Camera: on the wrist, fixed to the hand. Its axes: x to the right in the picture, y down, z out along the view.
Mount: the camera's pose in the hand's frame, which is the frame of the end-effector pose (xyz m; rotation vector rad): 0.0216 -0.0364 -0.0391 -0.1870 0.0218 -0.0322
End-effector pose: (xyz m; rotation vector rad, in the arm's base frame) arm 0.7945 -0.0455 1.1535 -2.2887 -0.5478 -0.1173
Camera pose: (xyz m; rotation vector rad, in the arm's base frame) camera 0.8019 -0.0432 1.2106 -2.4572 -0.5838 -0.2172
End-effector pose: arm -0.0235 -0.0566 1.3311 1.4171 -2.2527 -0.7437
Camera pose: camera 0.0153 -0.0982 1.3404 1.3682 -2.0875 -0.9186
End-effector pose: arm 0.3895 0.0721 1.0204 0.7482 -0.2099 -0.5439
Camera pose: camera 0.4078 0.0615 0.9668 0.5762 -0.1249 -0.5772
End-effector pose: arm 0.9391 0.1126 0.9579 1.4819 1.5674 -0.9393
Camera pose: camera 0.9004 0.1552 0.9556 1.3436 1.6516 -0.7738
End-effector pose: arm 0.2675 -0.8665 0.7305 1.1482 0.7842 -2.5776
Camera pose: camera 0.2631 -0.8142 0.7068 1.1170 1.0318 -2.4583
